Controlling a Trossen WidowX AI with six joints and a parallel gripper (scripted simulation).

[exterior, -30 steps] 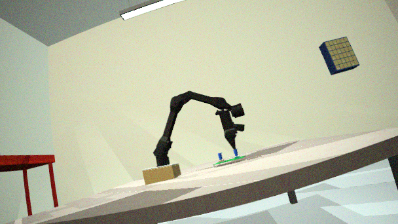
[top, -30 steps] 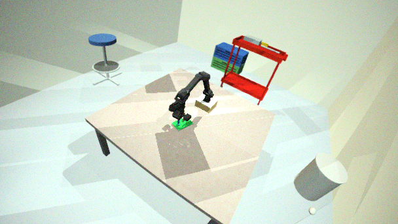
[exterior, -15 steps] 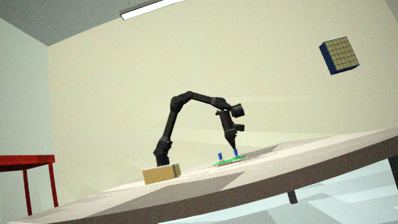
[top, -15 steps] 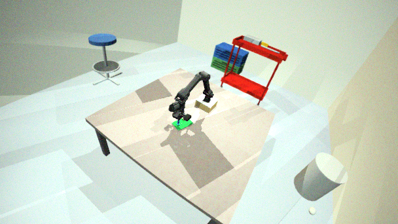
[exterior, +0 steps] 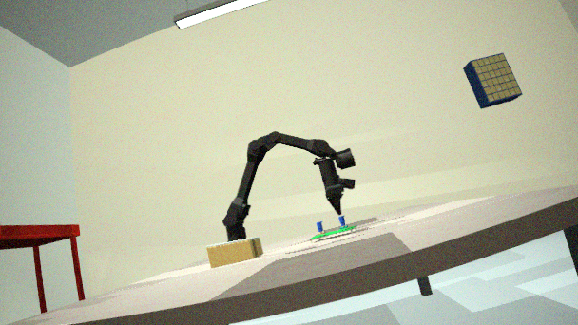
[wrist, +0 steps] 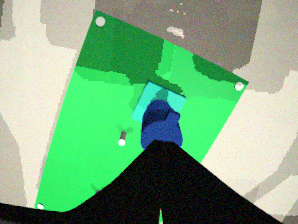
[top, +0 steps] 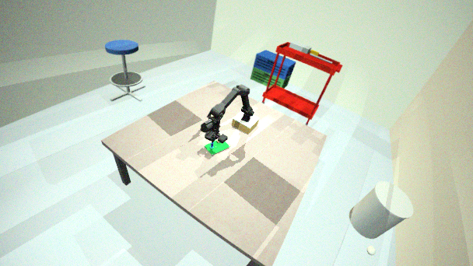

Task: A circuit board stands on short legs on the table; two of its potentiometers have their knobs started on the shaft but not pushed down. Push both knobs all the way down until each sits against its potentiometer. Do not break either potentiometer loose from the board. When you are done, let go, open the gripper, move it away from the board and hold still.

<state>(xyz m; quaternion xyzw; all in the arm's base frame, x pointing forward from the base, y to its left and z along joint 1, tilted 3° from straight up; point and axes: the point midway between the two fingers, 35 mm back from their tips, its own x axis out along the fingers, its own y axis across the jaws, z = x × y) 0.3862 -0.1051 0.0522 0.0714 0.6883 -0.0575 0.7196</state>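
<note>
My gripper tip is now 2 cm above the blue knob.
</note>
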